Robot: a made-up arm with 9 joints.
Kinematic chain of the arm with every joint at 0, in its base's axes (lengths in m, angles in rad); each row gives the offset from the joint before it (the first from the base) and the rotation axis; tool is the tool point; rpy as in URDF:
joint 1: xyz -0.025 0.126 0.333 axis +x
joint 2: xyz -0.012 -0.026 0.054 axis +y
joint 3: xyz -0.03 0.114 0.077 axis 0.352 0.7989 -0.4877
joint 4: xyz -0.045 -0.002 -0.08 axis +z
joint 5: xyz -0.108 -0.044 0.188 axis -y
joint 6: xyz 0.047 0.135 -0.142 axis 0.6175 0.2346 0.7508
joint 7: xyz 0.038 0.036 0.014 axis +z
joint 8: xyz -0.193 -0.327 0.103 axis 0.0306 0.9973 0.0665
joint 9: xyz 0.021 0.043 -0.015 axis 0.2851 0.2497 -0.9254
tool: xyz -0.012 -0.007 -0.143 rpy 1.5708 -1.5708 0
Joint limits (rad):
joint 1: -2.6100..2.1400
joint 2: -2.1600..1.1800
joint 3: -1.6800..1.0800
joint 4: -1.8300..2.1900
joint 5: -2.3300..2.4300
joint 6: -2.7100..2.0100
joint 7: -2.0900..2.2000
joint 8: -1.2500..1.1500
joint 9: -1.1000..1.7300
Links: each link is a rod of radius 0.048 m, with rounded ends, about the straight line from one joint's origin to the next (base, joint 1, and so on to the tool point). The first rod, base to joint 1, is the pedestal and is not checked.
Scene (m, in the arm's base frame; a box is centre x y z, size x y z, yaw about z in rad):
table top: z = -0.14
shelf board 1: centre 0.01 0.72 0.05 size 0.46 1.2 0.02 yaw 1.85
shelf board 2: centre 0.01 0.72 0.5 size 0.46 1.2 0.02 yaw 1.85
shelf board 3: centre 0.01 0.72 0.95 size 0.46 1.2 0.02 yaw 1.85
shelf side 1: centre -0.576 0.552 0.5 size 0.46 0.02 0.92 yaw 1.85
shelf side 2: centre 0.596 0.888 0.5 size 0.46 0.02 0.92 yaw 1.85
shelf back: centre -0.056 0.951 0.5 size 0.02 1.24 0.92 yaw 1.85
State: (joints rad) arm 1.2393 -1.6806 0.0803 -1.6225 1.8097 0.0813 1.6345 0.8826 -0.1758
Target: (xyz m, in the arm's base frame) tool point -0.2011 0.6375 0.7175
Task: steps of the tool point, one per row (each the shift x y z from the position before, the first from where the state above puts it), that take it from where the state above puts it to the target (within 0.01 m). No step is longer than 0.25 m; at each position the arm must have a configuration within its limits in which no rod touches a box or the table.
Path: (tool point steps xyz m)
1: 0.0090 -0.0152 0.1511
2: 0.0392 -0.0556 0.1308
3: 0.0623 -0.0814 0.0960
4: 0.0773 -0.0909 0.0555
5: 0.0840 -0.0856 0.0166
6: 0.0606 0.0706 -0.0102
7: 0.0733 0.0627 -0.0254
8: 0.0810 0.0494 -0.0421
9: 0.0818 0.0317 -0.0584
10: -0.0666 0.2027 0.0532
11: -0.0498 0.2032 -0.0532

